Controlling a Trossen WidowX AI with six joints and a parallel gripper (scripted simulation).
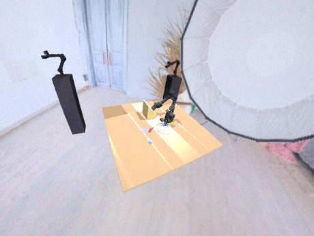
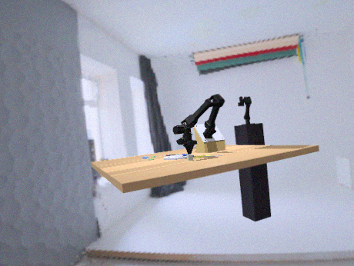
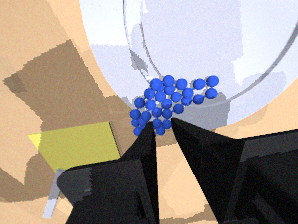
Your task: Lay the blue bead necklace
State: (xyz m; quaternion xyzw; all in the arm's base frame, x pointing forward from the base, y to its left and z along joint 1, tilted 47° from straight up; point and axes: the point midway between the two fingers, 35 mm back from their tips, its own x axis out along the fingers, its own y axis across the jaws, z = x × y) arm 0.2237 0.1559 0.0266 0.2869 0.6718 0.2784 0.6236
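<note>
Right now the round bead board is 8 cm ahead of my gripper tip, 6 cm to the right of it and 1 cm below it. Round my gripper tip: yellow flat piece: 10 cm to the left, 5 cm behind, 2 cm below; then grey-white stick: 17 cm to the left, 9 cm behind, 1 cm below; then white cylinder: 18 cm to the left, 8 cm ahead.
</note>
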